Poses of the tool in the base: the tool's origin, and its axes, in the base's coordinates. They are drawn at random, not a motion.
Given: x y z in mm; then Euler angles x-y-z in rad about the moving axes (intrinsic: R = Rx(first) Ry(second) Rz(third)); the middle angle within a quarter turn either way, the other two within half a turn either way.
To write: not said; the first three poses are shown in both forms.
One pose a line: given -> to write
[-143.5 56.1 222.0 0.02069 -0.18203 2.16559] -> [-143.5 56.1 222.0 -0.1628 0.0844 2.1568]
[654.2 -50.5 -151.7 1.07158 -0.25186 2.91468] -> [654.2 -50.5 -151.7 -1.0870 -0.0814 2.8138]
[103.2 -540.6 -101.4 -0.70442 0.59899 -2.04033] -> [103.2 -540.6 -101.4 -0.1422 -0.8818 -2.1991]
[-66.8 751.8 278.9 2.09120 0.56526 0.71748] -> [-66.8 751.8 278.9 2.2909 -0.8806 0.0365]
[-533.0 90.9 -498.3 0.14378 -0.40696 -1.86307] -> [-533.0 90.9 -498.3 0.3520 0.2528 -1.8476]
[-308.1 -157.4 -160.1 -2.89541 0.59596 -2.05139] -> [-308.1 -157.4 -160.1 2.5034 0.0356 1.9637]
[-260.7 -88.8 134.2 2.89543 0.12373 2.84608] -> [-260.7 -88.8 134.2 -2.8700 0.0436 -2.8248]
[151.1 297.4 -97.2 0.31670 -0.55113 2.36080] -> [151.1 297.4 -97.2 -0.6147 0.1347 2.2277]
